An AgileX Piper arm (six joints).
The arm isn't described. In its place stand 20 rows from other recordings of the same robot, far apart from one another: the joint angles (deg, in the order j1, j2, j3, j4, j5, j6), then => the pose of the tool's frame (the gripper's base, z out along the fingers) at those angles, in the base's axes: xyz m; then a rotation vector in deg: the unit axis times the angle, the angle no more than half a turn.
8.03, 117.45, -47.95, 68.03, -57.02, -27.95 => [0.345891 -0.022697 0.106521 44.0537 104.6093 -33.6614]
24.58, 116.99, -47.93, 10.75, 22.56, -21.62 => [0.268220 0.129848 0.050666 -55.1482 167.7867 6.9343]
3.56, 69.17, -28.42, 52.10, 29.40, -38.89 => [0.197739 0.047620 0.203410 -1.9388 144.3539 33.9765]
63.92, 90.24, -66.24, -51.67, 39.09, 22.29 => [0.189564 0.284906 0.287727 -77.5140 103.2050 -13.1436]
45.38, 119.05, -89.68, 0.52, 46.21, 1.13 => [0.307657 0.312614 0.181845 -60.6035 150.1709 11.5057]
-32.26, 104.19, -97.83, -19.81, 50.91, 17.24 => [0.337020 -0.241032 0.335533 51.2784 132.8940 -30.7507]
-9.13, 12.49, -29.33, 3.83, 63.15, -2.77 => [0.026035 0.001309 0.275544 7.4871 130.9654 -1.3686]
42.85, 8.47, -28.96, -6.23, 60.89, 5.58 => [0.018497 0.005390 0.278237 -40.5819 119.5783 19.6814]
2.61, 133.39, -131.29, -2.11, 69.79, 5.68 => [0.506706 0.019951 0.252676 3.7569 156.7588 -0.5892]
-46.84, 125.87, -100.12, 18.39, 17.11, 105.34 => [0.355952 -0.367233 0.206345 133.5060 15.0306 46.1719]
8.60, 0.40, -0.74, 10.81, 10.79, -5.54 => [0.054945 0.011541 0.200449 -4.4590 95.4024 12.0405]
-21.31, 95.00, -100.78, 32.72, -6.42, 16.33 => [0.363697 -0.147776 0.494760 45.1716 59.0725 21.3967]
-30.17, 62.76, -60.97, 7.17, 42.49, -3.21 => [0.198040 -0.106249 0.370595 33.3918 124.8157 -9.6358]
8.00, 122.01, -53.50, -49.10, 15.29, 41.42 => [0.338255 0.029222 0.041795 -18.4310 161.7689 -16.1138]
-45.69, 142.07, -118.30, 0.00, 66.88, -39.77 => [0.347780 -0.356259 0.115510 9.1271 176.5133 -4.5511]
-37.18, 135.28, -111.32, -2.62, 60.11, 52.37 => [0.387741 -0.298625 0.144304 117.7815 120.9875 -1.3662]
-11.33, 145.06, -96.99, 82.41, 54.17, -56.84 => [0.488988 -0.023390 0.054395 14.9447 133.5696 70.0295]
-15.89, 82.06, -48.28, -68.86, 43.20, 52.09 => [0.250424 -0.131698 0.254929 26.0758 134.7807 -59.6363]
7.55, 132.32, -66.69, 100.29, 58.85, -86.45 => [0.382518 0.127996 0.063858 -12.2967 131.3052 82.0780]
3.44, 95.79, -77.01, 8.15, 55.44, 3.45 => [0.346871 0.031494 0.277327 4.7363 159.2269 12.2566]
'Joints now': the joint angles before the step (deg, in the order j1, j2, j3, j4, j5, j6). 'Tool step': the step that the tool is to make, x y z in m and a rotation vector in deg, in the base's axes. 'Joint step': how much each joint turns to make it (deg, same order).
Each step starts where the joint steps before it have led.
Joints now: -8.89, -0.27, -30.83, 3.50, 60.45, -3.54
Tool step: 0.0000, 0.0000, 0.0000, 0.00, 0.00, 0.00
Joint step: 0.00, 0.00, 0.00, 0.00, 0.00, 0.00
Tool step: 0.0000, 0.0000, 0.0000, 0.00, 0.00, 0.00
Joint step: 0.00, 0.00, 0.00, 0.00, 0.00, 0.00
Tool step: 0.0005, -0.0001, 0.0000, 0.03, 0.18, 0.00
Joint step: 0.01, 0.17, 0.01, -0.01, 0.00, 0.01
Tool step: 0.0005, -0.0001, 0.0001, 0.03, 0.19, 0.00
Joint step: 0.01, 0.20, -0.02, -0.01, 0.02, 0.01
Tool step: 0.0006, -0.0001, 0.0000, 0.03, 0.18, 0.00
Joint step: 0.00, 0.19, 0.01, 0.00, -0.03, 0.00
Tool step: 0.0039, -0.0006, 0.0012, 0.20, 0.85, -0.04
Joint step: -0.01, 1.35, -0.10, 0.02, -0.38, 0.04
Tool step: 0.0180, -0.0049, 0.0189, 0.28, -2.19, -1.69
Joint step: 0.03, 6.09, -2.15, -1.36, -6.14, 1.76
